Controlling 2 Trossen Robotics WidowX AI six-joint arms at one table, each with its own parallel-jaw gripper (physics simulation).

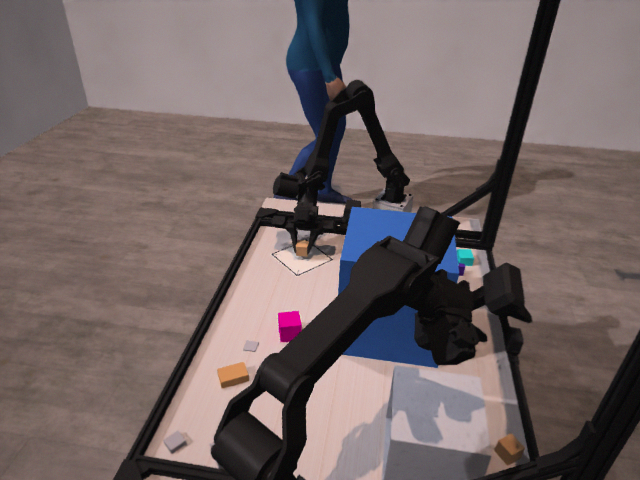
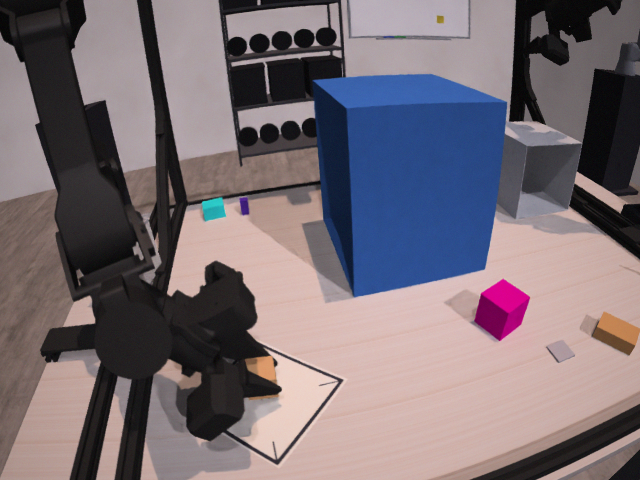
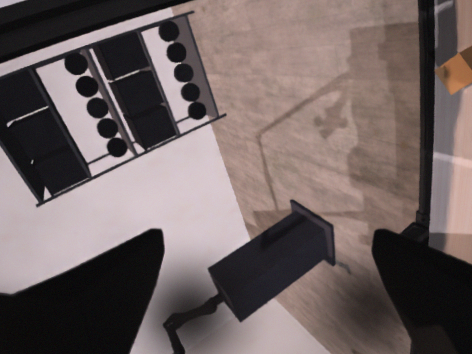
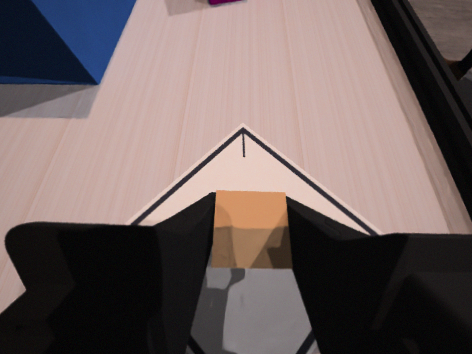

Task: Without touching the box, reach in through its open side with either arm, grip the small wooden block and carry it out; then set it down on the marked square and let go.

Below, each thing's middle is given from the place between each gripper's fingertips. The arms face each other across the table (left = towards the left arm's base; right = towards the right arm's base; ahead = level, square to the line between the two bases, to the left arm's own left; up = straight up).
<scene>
My right hand is 2 cm to the left of the marked square (image 2: 271, 428) and 3 cm above it. Round my right hand: magenta cube (image 2: 501, 309) 6 cm behind, 30 cm to the left.
My left gripper is now 420 mm short of the magenta cube, 330 mm above it and 240 mm to the left of it. From my left hand the other things lie so: marked square: 560 mm to the right, 480 mm ahead, 350 mm below.
</scene>
